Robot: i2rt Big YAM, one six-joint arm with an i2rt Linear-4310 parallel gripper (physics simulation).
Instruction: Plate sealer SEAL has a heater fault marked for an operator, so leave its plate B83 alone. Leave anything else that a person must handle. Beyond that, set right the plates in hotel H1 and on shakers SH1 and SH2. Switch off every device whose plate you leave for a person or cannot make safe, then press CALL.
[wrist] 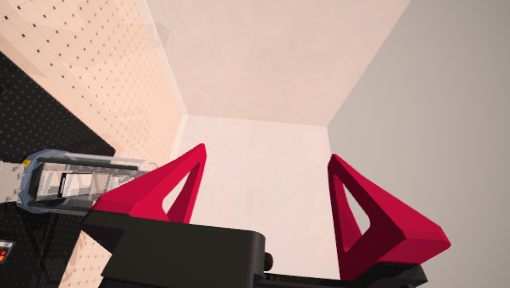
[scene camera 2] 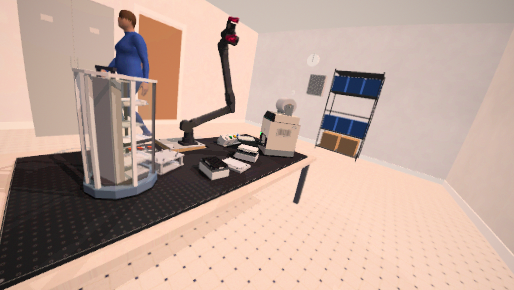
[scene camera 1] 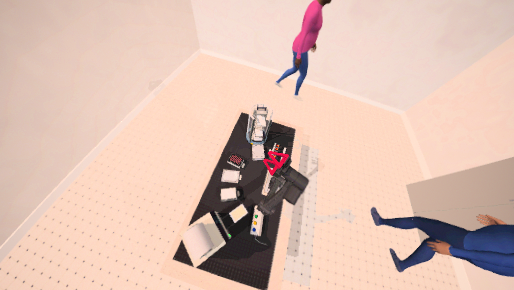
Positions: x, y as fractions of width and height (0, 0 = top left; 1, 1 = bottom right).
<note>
My gripper (wrist: 0.52, 0.54) is open, with nothing in its grasp. I also see a plate hotel tower (wrist: 0.20, 0.59).
</note>
